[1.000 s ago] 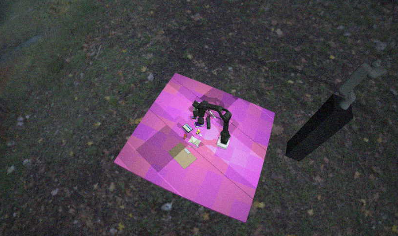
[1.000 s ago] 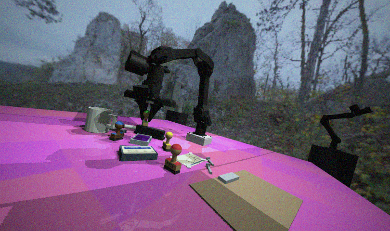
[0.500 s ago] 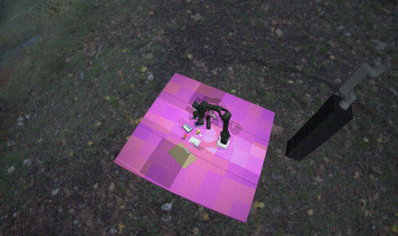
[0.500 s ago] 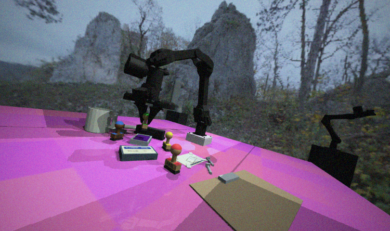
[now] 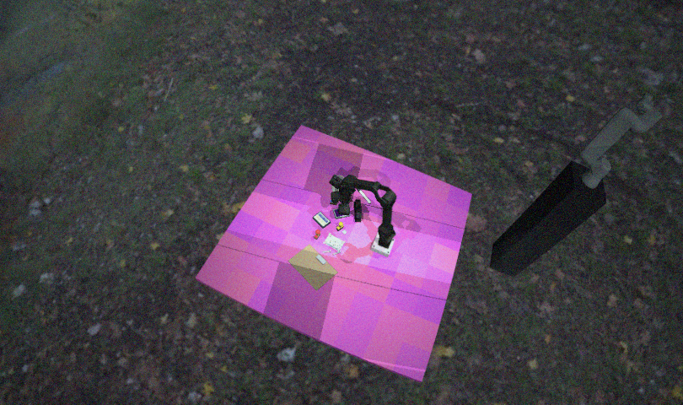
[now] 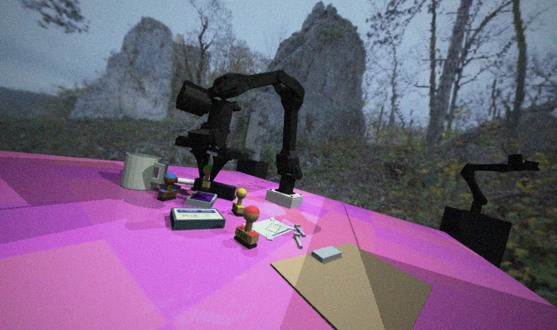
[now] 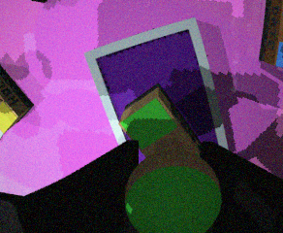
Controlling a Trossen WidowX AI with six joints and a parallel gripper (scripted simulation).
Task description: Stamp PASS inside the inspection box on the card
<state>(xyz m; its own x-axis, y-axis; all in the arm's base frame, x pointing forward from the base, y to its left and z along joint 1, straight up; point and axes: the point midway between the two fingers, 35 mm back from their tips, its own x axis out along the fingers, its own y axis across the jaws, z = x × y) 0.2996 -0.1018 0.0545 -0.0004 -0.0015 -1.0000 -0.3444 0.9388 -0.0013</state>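
My gripper tip is now 60 mm above the purple ink pad. Also, from my gripper tip: blue-knobbed stamp 70 mm ahead, 50 mm to the right, 40 mm below; then black bar 90 mm behind, 50 mm to the right, 40 mm below; then green-knobbed stamp right at my gripper tip.
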